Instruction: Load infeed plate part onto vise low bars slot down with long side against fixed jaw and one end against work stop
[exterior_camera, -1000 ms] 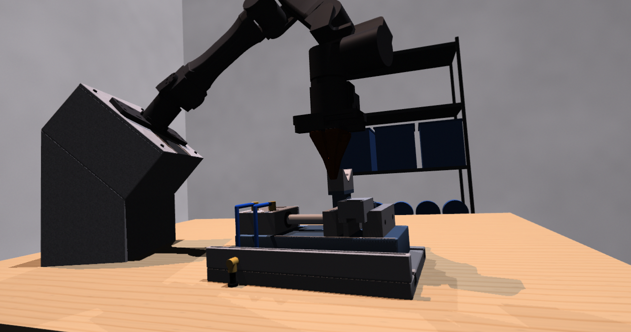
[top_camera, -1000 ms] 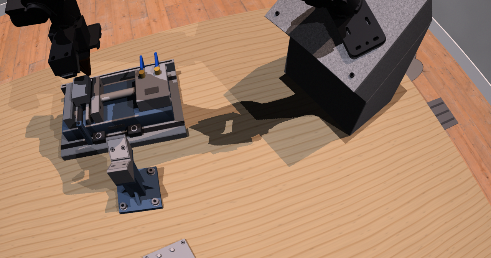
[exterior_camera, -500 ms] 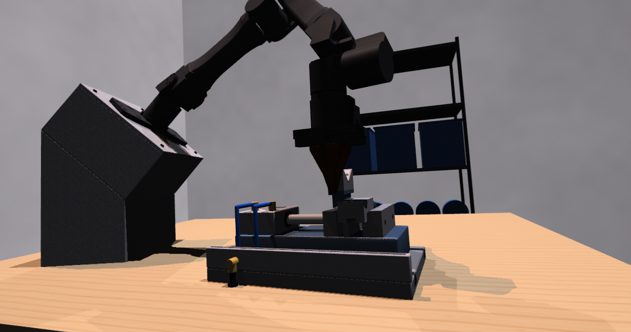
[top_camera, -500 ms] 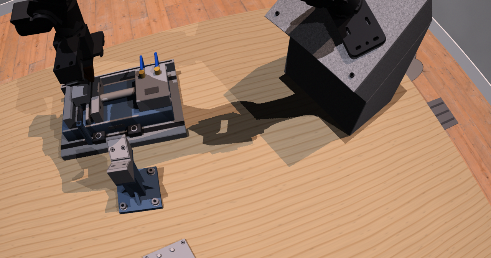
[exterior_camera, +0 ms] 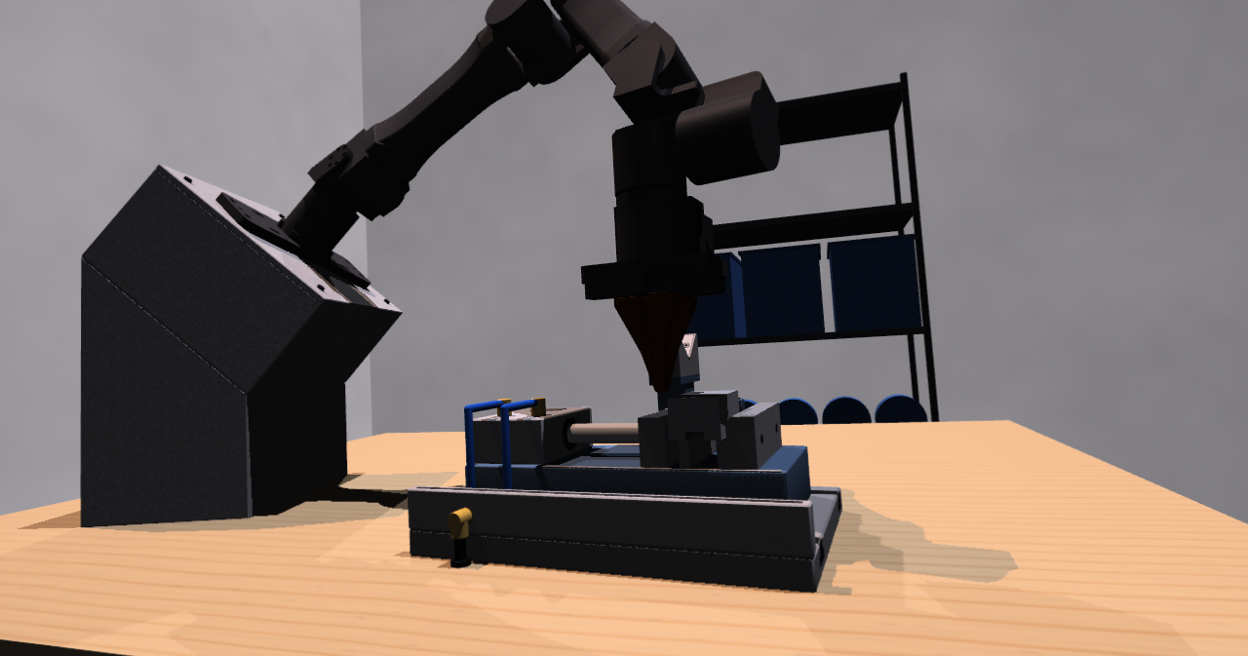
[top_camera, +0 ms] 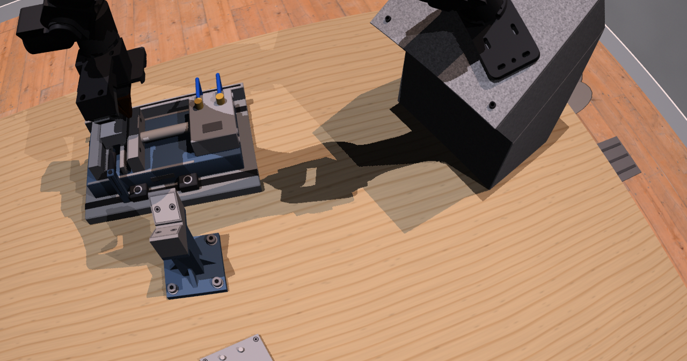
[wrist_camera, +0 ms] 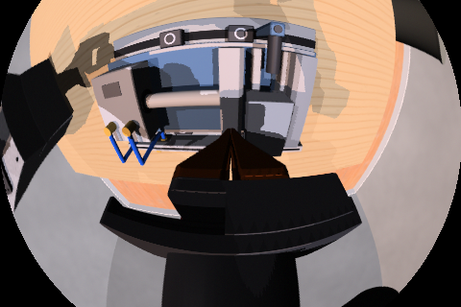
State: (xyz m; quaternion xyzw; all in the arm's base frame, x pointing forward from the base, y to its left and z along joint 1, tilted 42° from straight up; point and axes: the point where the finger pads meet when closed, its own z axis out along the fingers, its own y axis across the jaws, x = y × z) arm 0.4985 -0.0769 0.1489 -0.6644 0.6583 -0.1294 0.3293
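Right now the grey part is 3 cm ahead of my hand and 3 cm below it. Round my hand: moving jaw 2 cm to the left, 4 cm below; cylinder rod 5 cm behind, 1 cm to the left, 4 cm below; fixed jaw 6 cm ahead, 3 cm to the left, 4 cm below.
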